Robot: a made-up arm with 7 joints. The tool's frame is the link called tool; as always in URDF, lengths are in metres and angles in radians.
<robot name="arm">
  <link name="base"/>
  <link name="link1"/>
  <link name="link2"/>
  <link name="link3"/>
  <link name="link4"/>
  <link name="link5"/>
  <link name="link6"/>
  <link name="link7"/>
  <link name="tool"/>
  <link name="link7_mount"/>
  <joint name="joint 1" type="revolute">
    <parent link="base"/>
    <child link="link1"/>
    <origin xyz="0 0 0.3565" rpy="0 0 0"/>
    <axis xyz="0 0 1"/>
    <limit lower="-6.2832" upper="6.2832" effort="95" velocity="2.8"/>
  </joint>
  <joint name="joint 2" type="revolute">
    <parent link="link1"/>
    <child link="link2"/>
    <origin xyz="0 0 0" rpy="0 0 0"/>
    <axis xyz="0 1 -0.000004"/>
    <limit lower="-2.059" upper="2.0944" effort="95" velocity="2.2"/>
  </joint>
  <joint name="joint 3" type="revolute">
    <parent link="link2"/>
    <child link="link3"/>
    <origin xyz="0 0 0.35" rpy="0 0 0"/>
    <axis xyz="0 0 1"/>
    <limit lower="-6.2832" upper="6.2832" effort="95" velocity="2.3"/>
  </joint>
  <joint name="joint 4" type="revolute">
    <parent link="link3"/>
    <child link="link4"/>
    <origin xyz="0.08 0 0" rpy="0 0 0"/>
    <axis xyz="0 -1 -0.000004"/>
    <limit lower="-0.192" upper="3.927" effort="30" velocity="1.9"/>
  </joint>
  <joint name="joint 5" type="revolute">
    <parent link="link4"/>
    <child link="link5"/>
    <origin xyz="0.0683 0 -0.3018" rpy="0 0 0"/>
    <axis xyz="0 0.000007 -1"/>
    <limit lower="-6.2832" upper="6.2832" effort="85" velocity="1.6"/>
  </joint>
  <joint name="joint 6" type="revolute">
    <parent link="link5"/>
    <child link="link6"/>
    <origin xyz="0 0 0" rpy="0 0 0"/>
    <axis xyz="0 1 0.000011"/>
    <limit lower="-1.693" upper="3.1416" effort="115" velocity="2.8"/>
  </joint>
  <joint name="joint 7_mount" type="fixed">
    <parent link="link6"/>
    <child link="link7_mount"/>
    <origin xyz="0.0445 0 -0.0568" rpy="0 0 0"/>
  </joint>
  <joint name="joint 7" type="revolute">
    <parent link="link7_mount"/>
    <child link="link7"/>
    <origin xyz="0.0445 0 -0.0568" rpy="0 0 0"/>
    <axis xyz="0 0.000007 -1"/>
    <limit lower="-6.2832" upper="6.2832" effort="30" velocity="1.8"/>
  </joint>
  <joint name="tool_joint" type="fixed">
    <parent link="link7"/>
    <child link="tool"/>
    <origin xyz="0 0 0" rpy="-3.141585 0 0"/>
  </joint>
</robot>
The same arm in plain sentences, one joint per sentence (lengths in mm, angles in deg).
The arm has seven revolute joints in a row. What follows holds with every joint at zero, and every direction is one of the base frame's. Joint 1 lies 356.5 mm along +z from the base frame's origin and rotates about +z, from -360 to 360 deg. Joint 2 lies at the same point as joint 1 and rotates about +y, from -117.97 to 120 deg. Joint 3 lies 350 mm along +z from joint 2 and rotates about +z, from -360 to 360 deg. Joint 4 lies 80 mm along +x from joint 3 and rotates about -y, from -11 to 225 deg. Joint 5 lies 68.3 mm along +x and 301.8 mm along -z from joint 4 and rotates about -z, from -360 to 360 deg. Joint 6 lies at the same point as joint 5 and rotates about +y, from -97 to 180 deg. Joint 7 lies 89 mm along +x and 113.6 mm along -z from joint 6 and rotates about -z, from -360 to 360 deg. The tool frame, which is the frame that the pose is given for, lies at the same point as joint 7; its axes are the base frame's turned by roll -180, pitch 0 and yaw 0 deg (as in URDF: about the fixed x, then y, then z).
